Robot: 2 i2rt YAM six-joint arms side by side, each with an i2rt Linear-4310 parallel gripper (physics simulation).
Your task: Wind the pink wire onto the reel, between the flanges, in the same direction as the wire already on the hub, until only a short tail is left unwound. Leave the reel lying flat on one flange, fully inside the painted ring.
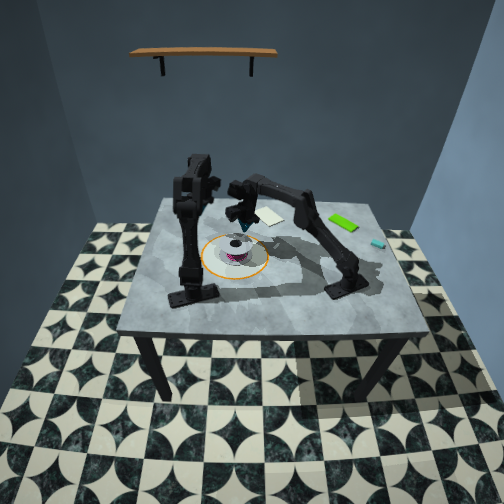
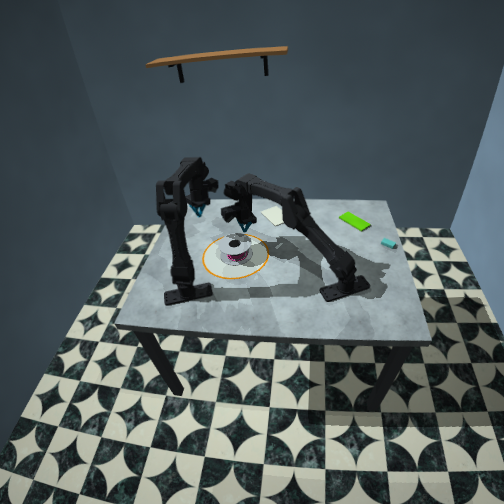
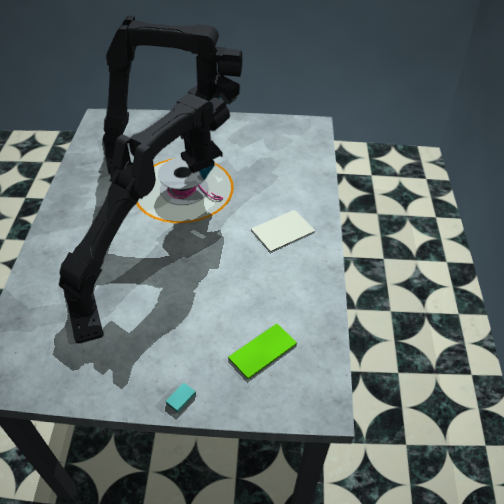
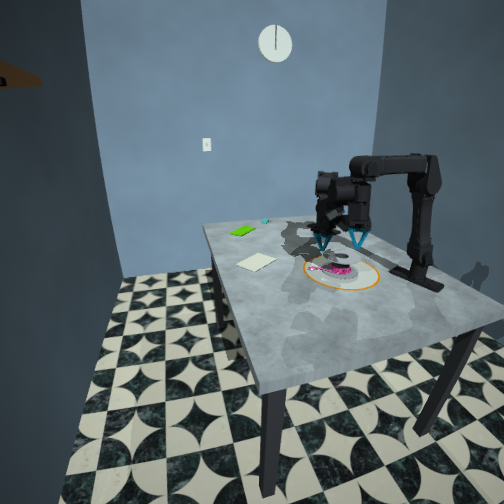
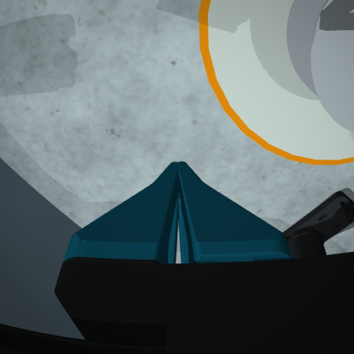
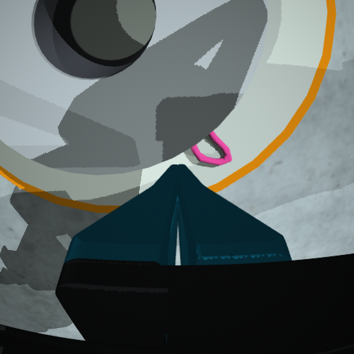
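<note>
The grey reel [image 1: 226, 247] [image 2: 225, 248] [image 3: 170, 180] [image 4: 353, 258] [image 6: 100, 110] lies flat on one flange, inside the orange painted ring [image 1: 235, 278] [image 2: 235, 278] [image 3: 233, 187] [image 4: 350, 289]. Pink wire [image 1: 237, 258] [image 3: 181, 193] [image 4: 341, 270] is on the hub between the flanges. Its bent tail [image 3: 213, 197] [image 4: 315, 269] [image 6: 212, 161] sticks out past the flanges. My right gripper [image 1: 244, 230] [image 4: 323, 250] [image 6: 177, 176] is shut and empty, above the flange's edge, beside the tail. My left gripper [image 2: 200, 216] [image 4: 357, 247] [image 5: 177, 173] is shut and empty, high outside the ring.
A cream flat plate [image 1: 270, 216] [image 3: 283, 230] [image 4: 256, 262] lies beyond the ring. A green block [image 1: 343, 222] [image 3: 262, 351] [image 4: 243, 231] and a small teal block [image 1: 378, 244] [image 3: 181, 397] lie farther off on the table [image 3: 300, 295]. The two arms stand close together above the reel.
</note>
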